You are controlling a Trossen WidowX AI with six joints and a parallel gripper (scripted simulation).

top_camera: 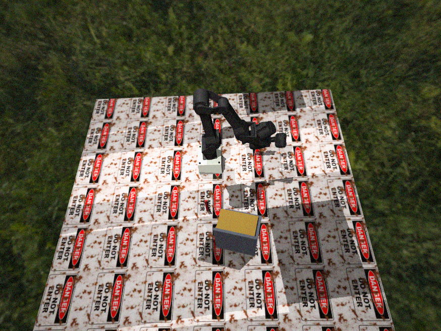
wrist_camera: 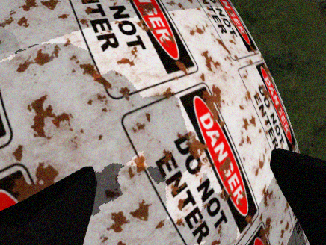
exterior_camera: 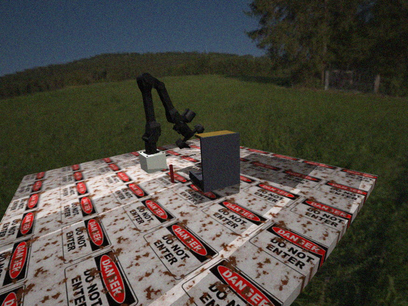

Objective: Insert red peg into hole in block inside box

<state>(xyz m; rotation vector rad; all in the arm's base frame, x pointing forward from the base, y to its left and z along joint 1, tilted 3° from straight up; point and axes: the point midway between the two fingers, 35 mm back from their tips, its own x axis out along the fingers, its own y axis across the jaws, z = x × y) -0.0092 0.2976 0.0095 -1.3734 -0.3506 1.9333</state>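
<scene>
Right now the red peg is 250 mm ahead of my gripper tip, 360 mm to the right of it and 30 mm below it. Round my gripper tip: box wall: 450 mm ahead, 260 mm to the right, 40 mm above; yellow roof: 410 mm ahead, 240 mm to the right, 130 mm above.
</scene>
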